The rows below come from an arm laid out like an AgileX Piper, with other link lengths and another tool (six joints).
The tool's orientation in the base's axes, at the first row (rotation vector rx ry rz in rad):
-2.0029, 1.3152, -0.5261
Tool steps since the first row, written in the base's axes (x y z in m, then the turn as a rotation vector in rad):
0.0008, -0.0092, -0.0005, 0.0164, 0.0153, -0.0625
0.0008, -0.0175, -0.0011, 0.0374, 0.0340, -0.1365
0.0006, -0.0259, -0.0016, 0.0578, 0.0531, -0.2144
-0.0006, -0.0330, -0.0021, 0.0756, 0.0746, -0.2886
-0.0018, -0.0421, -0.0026, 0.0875, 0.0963, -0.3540
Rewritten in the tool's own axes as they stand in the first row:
0.0087, 0.0023, -0.0020, -0.0054, 0.0306, 0.0587
0.0163, 0.0049, -0.0042, -0.0116, 0.0658, 0.1293
0.0239, 0.0076, -0.0067, -0.0183, 0.1040, 0.2024
0.0299, 0.0106, -0.0093, -0.0284, 0.1405, 0.2721
0.0377, 0.0141, -0.0126, -0.0413, 0.1745, 0.3318

